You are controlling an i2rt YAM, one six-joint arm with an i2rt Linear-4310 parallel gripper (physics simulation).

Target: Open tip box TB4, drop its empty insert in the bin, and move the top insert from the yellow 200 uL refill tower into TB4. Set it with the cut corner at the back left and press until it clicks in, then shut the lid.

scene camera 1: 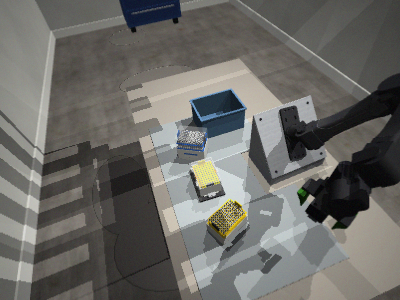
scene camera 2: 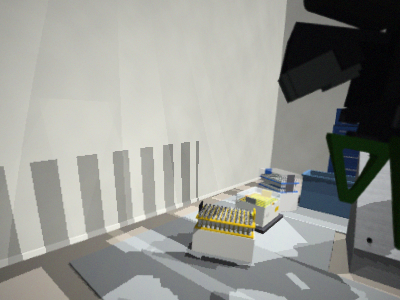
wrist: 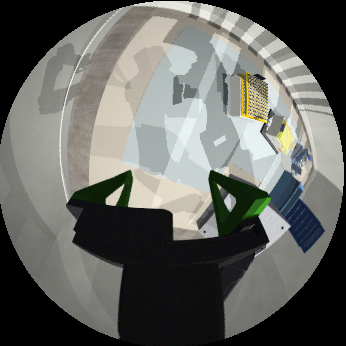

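Note:
A white box with a yellow-rimmed rack full of grey tips (scene camera 1: 227, 218) (scene camera 2: 225, 222) (wrist: 256, 97), which looks like the yellow refill tower, stands on the mat nearest scene camera 2. A pale box with a yellow insert (scene camera 1: 206, 175) (scene camera 2: 260, 202) (wrist: 285, 137), apparently TB4, stands on a dark base behind it; a clear lid seems to cover it. Its cut corner is too small to tell. The blue bin (scene camera 1: 222, 122) (scene camera 2: 320, 195) (wrist: 286, 189) stands beyond. My gripper (scene camera 1: 321, 210) (scene camera 2: 373, 224) (wrist: 170, 174) is open and empty, high to the right of both boxes.
A blue-rimmed rack of grey tips (scene camera 1: 191, 140) (scene camera 2: 280, 185) (wrist: 301, 160) stands between the pale box and the bin. A grey slanted block (scene camera 1: 267, 150) (scene camera 2: 380, 255) with a black plate stands right of the mat (scene camera 1: 315, 252) (wrist: 165, 115). A blue cabinet (scene camera 1: 150, 14) (wrist: 305, 225) stands on the floor beyond.

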